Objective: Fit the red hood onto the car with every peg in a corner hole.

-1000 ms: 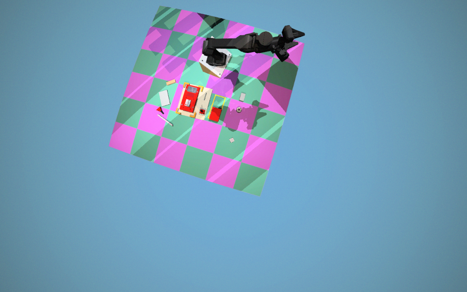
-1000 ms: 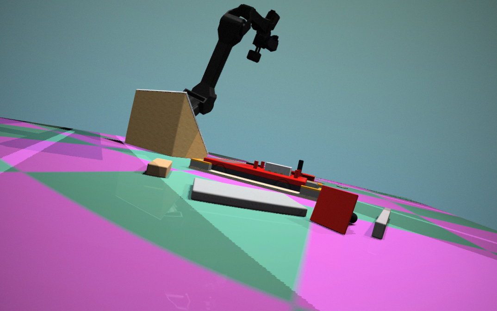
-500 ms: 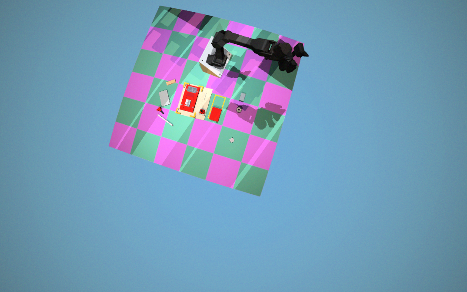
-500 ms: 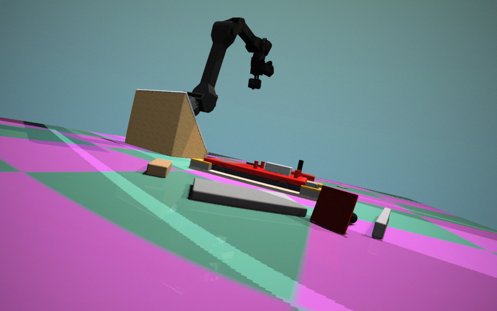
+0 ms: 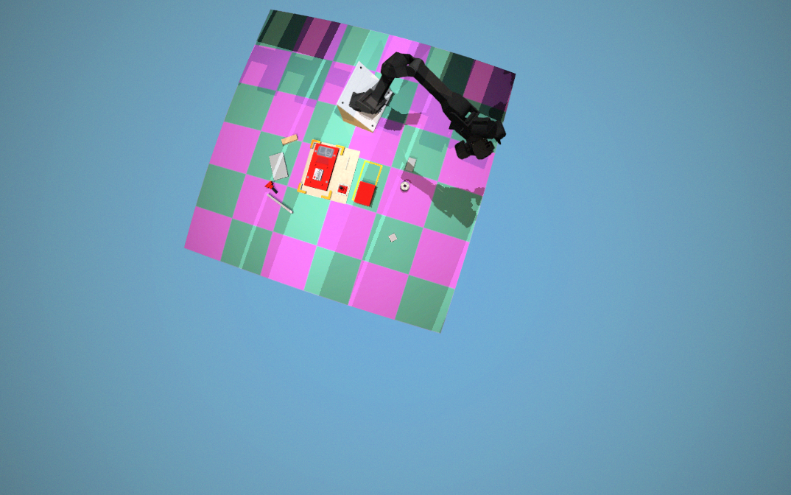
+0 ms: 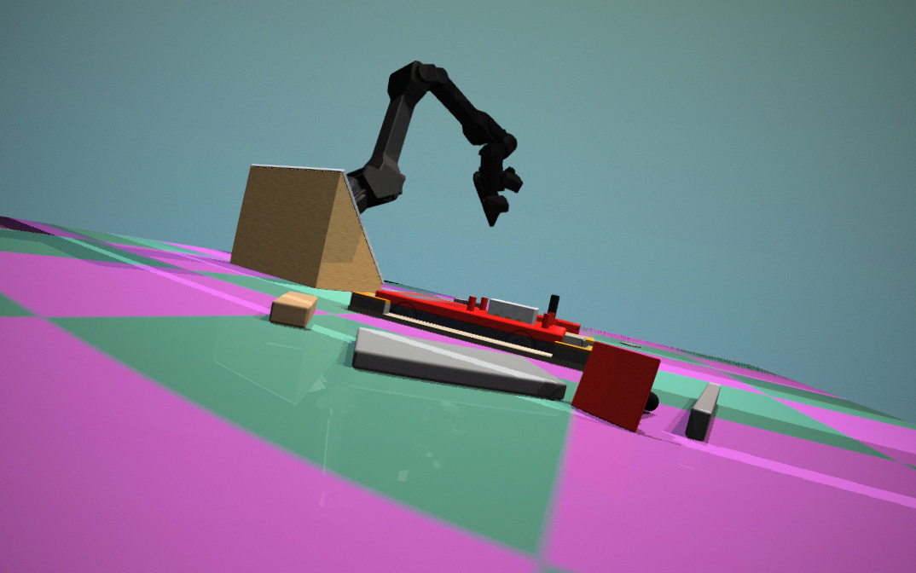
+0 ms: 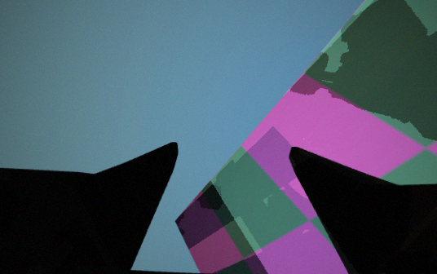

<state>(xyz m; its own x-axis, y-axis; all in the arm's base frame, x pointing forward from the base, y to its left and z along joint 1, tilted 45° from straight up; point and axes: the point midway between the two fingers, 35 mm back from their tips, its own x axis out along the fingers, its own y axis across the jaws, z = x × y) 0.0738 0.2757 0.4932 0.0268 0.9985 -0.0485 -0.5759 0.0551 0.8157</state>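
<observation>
Right now the red hood is 26 cm ahead of my gripper tip, 43 cm to the right of it and 23 cm below it. Also, from my gripper tip: beige jig 22 cm ahead, 63 cm to the right, 23 cm below; small square 41 cm ahead, 26 cm to the right, 24 cm below; grey engine block 24 cm ahead, 65 cm to the right, 22 cm below.
</observation>
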